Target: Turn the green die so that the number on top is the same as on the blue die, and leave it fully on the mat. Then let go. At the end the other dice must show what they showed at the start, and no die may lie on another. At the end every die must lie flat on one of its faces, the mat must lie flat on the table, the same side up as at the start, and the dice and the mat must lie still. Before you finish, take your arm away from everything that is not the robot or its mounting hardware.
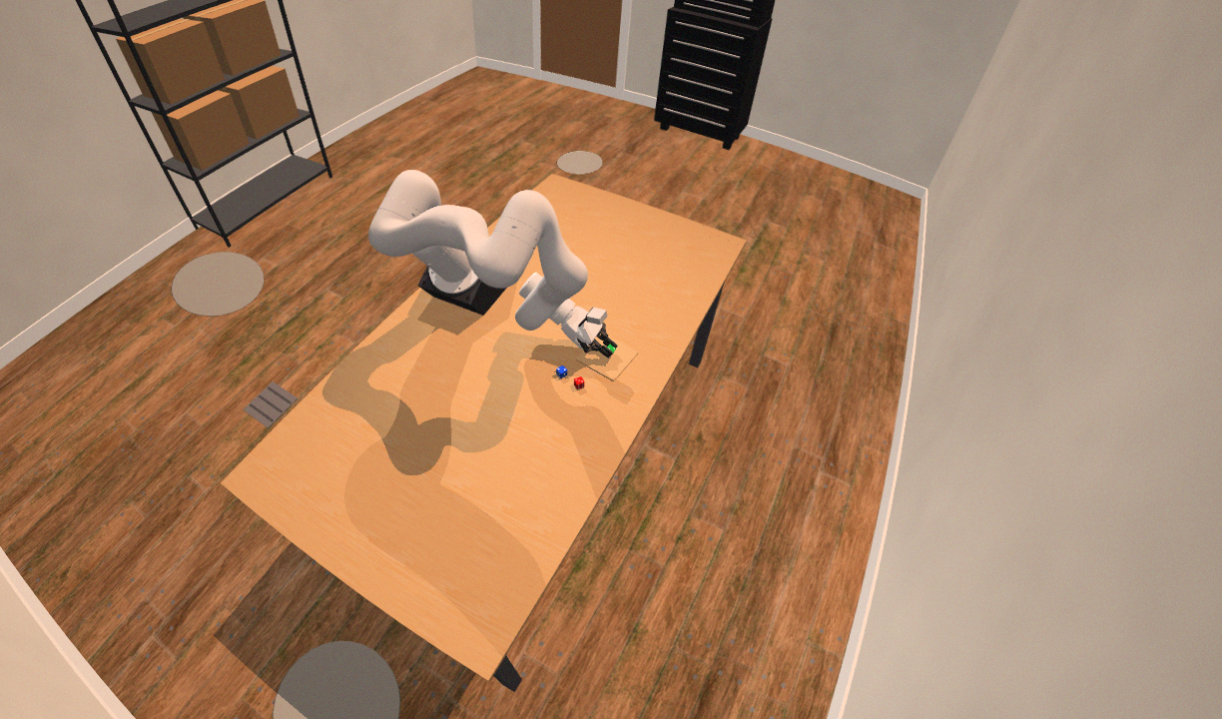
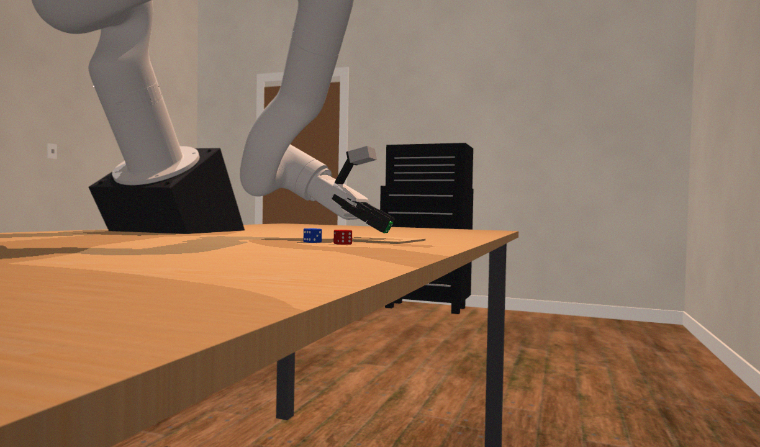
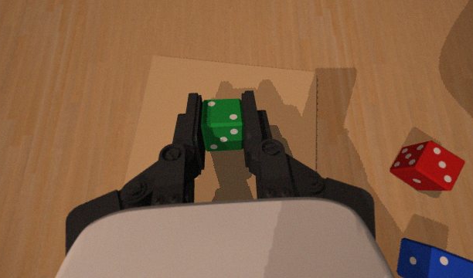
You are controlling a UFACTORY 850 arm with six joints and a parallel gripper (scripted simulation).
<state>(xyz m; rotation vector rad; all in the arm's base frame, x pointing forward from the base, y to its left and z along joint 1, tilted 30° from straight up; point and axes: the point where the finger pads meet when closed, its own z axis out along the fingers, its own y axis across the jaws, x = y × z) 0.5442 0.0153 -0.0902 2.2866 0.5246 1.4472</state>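
Now: the green die 1 cm below my hand and 1 cm ahead of it. The rest, counted from my hand: blue die: 14 cm to the right, 8 cm behind, 3 cm below; red die: 14 cm to the right, 3 cm below, 1 cm behind; tan mat: 4 cm below.
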